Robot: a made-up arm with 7 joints.
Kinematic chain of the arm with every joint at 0, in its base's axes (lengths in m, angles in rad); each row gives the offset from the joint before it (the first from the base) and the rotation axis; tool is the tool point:
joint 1: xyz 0 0 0.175 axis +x
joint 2: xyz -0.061 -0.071 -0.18 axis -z
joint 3: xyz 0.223 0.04 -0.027 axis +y
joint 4: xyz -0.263 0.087 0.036 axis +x
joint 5: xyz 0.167 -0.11 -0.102 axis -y
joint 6: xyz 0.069 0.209 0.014 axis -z
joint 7: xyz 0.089 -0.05 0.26 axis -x
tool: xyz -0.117 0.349 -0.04
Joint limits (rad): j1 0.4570..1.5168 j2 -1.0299..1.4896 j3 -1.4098..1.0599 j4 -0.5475..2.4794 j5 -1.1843..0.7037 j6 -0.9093..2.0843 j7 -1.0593..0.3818
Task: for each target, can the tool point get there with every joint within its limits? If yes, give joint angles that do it. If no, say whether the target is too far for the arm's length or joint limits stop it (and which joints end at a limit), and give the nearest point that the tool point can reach.
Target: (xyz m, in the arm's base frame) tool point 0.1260 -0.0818 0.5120
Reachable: yes | joints 1.2304 -0.3257 -0.0790 1.3087 -0.7678 0.2466 0.1924
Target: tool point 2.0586 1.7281 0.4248
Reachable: no: too far | nearest point 0.6211 0.5372 0.2082 | short by 1.879 m
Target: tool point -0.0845 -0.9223 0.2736
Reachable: no: joint limits stop it (at a limit: joint 1, joint 2, joint 3, joint 7) | nearest point -0.0281 -0.6729 0.1800 | short by 0.272 m
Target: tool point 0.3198 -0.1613 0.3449
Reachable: yes | joints 1.3562 0.8539 0.0573 0.2915 0.1632 -0.1190 -0.3712
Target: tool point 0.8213 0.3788 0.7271
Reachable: no: joint limits stop it (at a limit: joint 1, joint 5) | nearest point 0.5816 0.3201 0.5554 | short by 0.301 m
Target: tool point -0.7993 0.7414 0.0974
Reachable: no: joint limits stop it (at a limit: joint 2, joint 3, joint 4, joint 5, joint 7) | nearest point -0.5501 0.5925 0.1130 | short by 0.291 m
